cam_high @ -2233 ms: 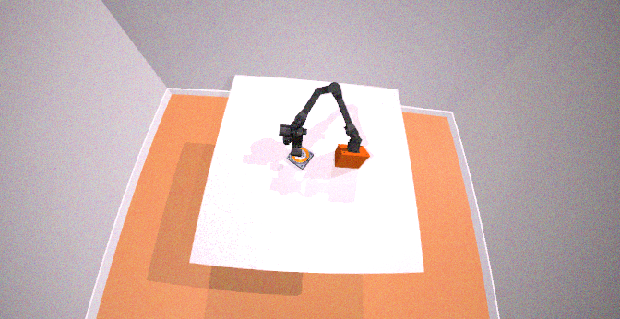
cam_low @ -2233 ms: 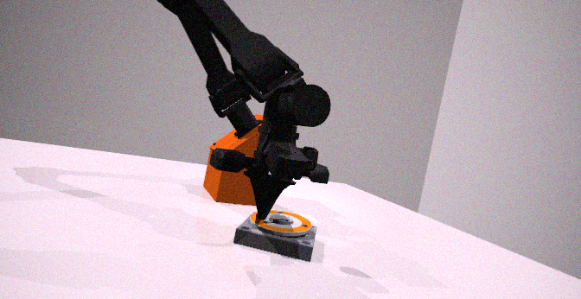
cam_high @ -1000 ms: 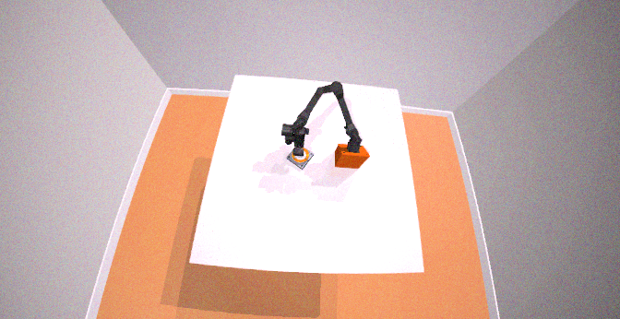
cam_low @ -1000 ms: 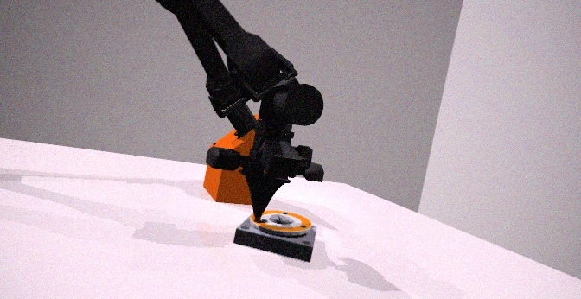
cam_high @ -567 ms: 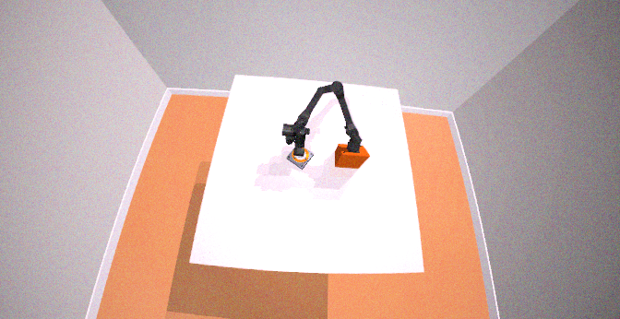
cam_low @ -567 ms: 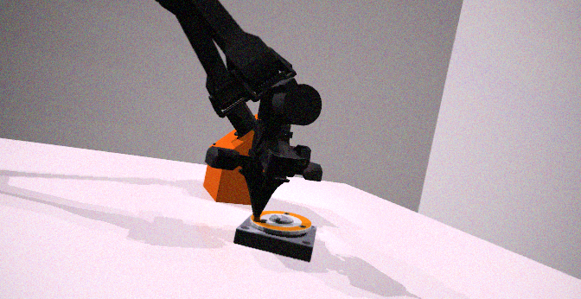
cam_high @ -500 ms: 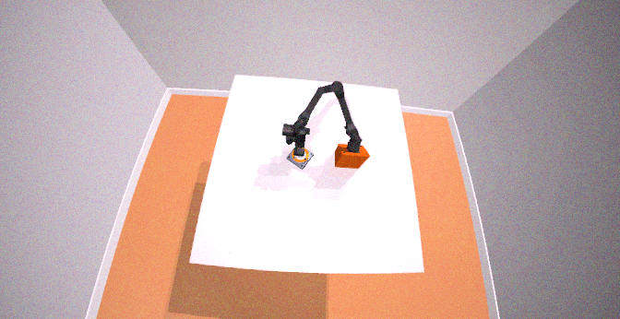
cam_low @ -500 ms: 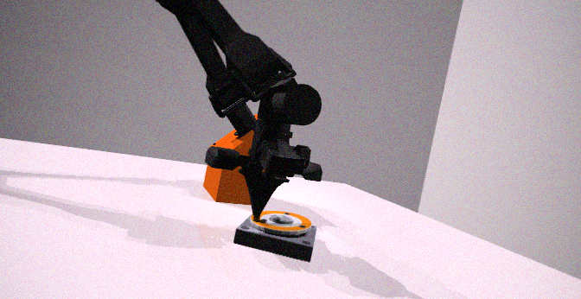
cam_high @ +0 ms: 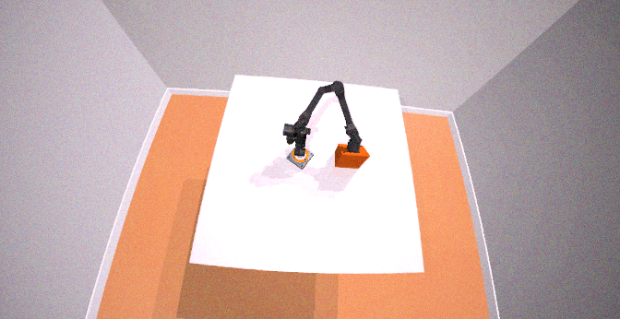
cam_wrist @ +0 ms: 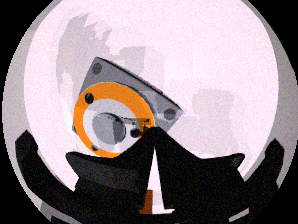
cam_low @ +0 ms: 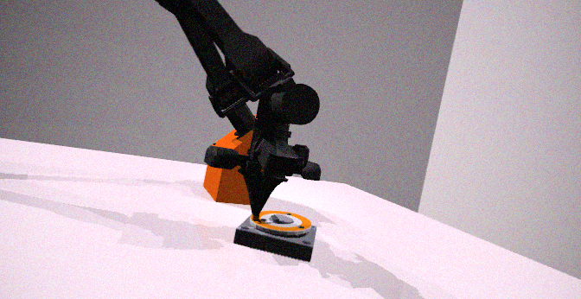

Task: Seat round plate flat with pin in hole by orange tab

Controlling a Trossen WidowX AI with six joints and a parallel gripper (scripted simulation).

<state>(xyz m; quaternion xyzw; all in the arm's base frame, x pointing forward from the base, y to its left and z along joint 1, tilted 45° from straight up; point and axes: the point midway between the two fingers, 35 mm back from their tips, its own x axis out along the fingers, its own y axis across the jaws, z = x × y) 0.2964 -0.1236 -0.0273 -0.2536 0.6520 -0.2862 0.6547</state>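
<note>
The square base lies 50 mm to the left of my gripper tip and 20 mm below it.
</note>
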